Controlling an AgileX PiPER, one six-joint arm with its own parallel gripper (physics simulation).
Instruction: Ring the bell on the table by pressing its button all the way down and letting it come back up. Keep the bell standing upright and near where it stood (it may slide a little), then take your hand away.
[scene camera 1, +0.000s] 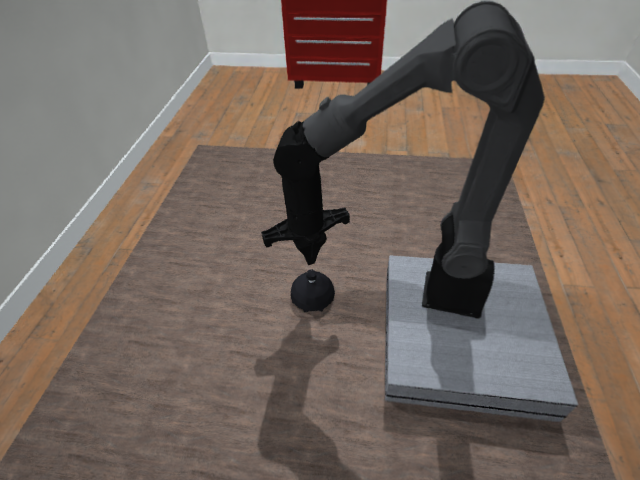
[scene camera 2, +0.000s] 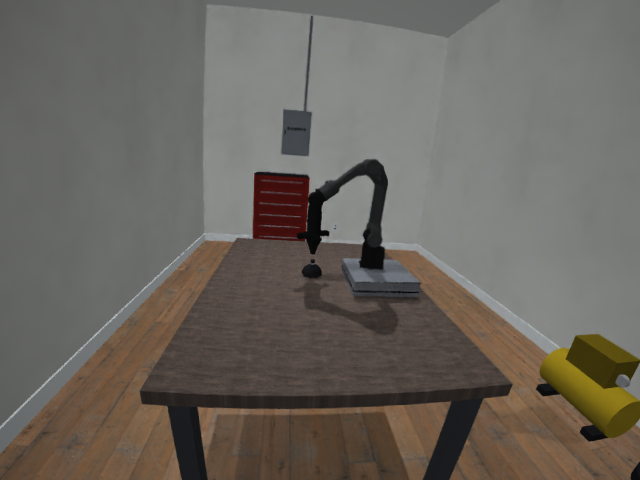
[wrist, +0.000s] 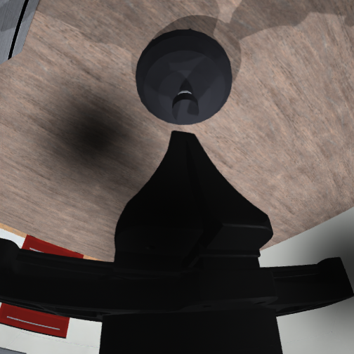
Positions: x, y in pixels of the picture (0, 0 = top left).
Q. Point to my gripper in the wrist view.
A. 180, 144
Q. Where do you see my gripper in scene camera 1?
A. At 310, 260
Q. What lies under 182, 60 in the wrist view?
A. A dome-shaped bell.
